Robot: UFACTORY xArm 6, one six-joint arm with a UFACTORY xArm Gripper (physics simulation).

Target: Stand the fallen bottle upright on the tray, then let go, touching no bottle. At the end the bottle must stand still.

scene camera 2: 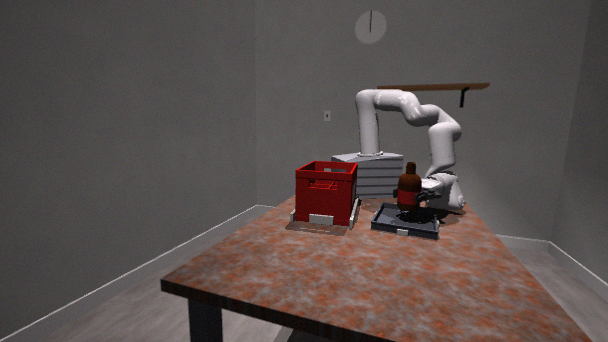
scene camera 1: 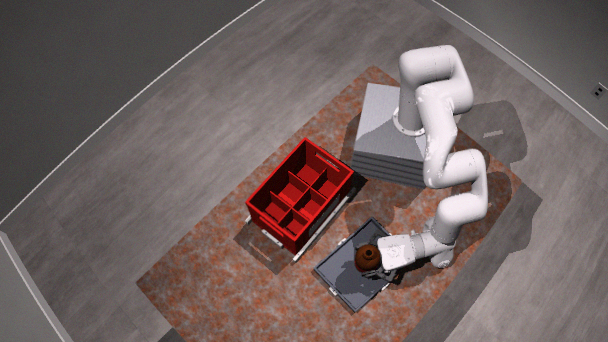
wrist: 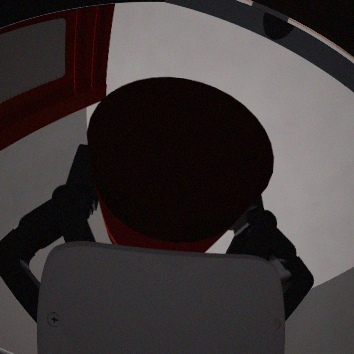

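Seen in the pictures: gripper, fingertip midpoint: (scene camera 2: pixel 404 196) (wrist: pixel 169 150); arm's base, origin of the base link: (scene camera 2: pixel 370 154) (scene camera 1: pixel 412 120).
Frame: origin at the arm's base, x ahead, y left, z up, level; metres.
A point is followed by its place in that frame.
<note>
A brown bottle (scene camera 1: pixel 367 255) @(z 0.018, x 0.447, y 0.146 m) (scene camera 2: pixel 410 181) @(z -0.038, x 0.467, y 0.143 m) (wrist: pixel 180 150) @(z -0.133, x 0.412, y 0.153 m) with a red label stands upright, neck up, between my fingers. In the second scene view its base is at the back part of the dark grey tray (scene camera 1: pixel 332 270) @(z -0.183, x 0.498, y 0.078 m) (scene camera 2: pixel 420 233) @(z -0.177, x 0.554, y 0.172 m), inside the rim. Whether the base touches the tray floor I cannot tell. My gripper (scene camera 1: pixel 368 260) @(z -0.093, x 0.447, y 0.130 m) (scene camera 2: pixel 409 195) @(z -0.093, x 0.447, y 0.130 m) (wrist: pixel 169 150) @(z -0.093, x 0.447, y 0.130 m) reaches in from the side, level with the label, and is shut on the bottle, one finger on each side. The wrist view shows a dark, rounded bottle surface that hides much of the contact.
A red crate (scene camera 1: pixel 274 227) @(z -0.028, x 0.534, y -0.113 m) (scene camera 2: pixel 322 205) @(z -0.126, x 0.532, y -0.130 m) (wrist: pixel 92 50) @(z -0.091, x 0.507, y -0.039 m) with several compartments stands beside the tray, on the side away from my arm. White brackets (scene camera 1: pixel 321 230) @(z -0.161, x 0.422, y -0.028 m) (scene camera 2: pixel 321 219) @(z -0.170, x 0.544, y -0.130 m) sit along its foot. The grey stepped pedestal (scene camera 1: pixel 385 165) @(z -0.074, x 0.151, y 0.011 m) (scene camera 2: pixel 380 182) @(z -0.113, x 0.130, y 0.056 m) under my arm's base stands behind.
</note>
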